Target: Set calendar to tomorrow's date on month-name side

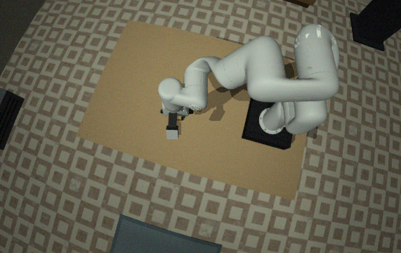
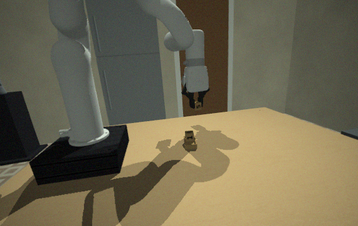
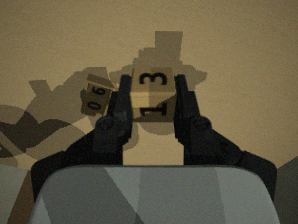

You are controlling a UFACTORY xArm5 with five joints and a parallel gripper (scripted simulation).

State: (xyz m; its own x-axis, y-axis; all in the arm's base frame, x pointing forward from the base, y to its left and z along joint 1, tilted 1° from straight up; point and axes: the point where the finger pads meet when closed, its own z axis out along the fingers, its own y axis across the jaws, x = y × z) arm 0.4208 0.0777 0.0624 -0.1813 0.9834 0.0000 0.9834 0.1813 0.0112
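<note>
Right now my hand is 7 cm past the wooden calendar tray, 12 cm to the left of it and 12 cm above it. From my hand the other things lie so: wooden date cube: 1 cm below.
</note>
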